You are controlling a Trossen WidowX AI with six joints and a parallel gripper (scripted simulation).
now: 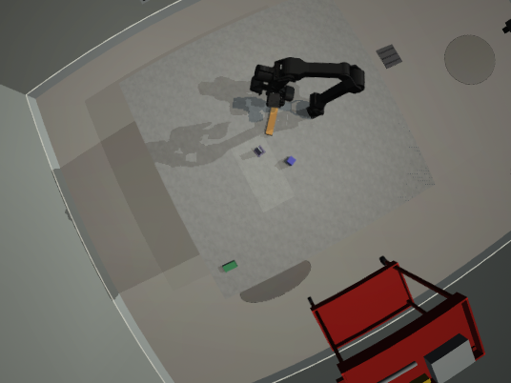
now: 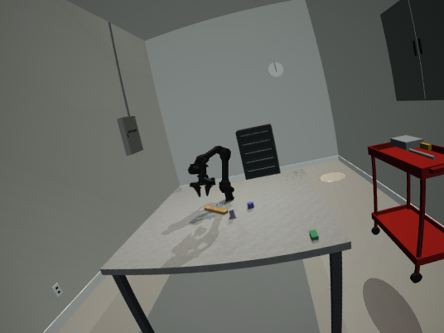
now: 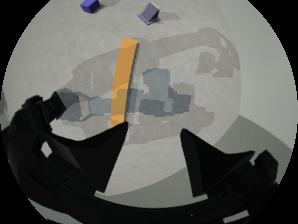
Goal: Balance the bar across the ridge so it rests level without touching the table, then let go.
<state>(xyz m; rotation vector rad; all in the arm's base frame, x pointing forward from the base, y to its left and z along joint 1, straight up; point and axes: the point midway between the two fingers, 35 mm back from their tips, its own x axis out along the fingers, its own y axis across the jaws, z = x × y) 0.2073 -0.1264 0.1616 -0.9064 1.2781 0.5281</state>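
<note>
Right now my gripper tip is 20 mm past the orange bar, 50 mm to the right of it and 120 mm above it. The rest, counted from my gripper tip: blue cube 20 mm ahead, 310 mm to the left, 110 mm below; green block 520 mm ahead, 630 mm to the left, 120 mm below.
</note>
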